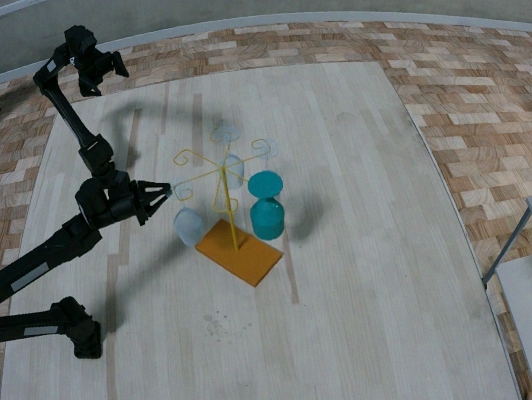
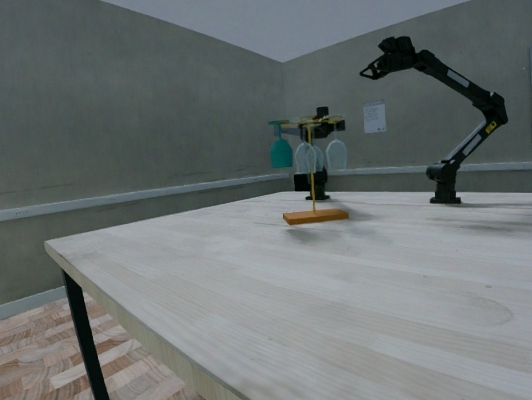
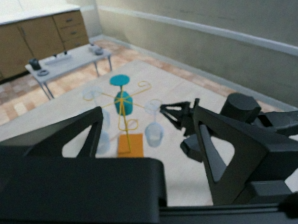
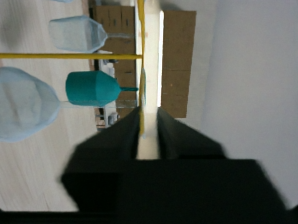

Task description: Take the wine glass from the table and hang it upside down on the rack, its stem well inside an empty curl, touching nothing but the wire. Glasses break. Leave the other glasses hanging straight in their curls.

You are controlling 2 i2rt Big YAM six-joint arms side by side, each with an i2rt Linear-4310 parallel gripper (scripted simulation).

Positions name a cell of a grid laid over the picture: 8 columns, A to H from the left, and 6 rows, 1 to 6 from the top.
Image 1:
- left gripper: B2
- right gripper: C3
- clear wine glass: C4
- teal glass: E4
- yellow wire rack: D4
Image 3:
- left gripper: D3
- right gripper: E3
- yellow wire rack: D4
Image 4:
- right gripper: D4
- teal glass: C3
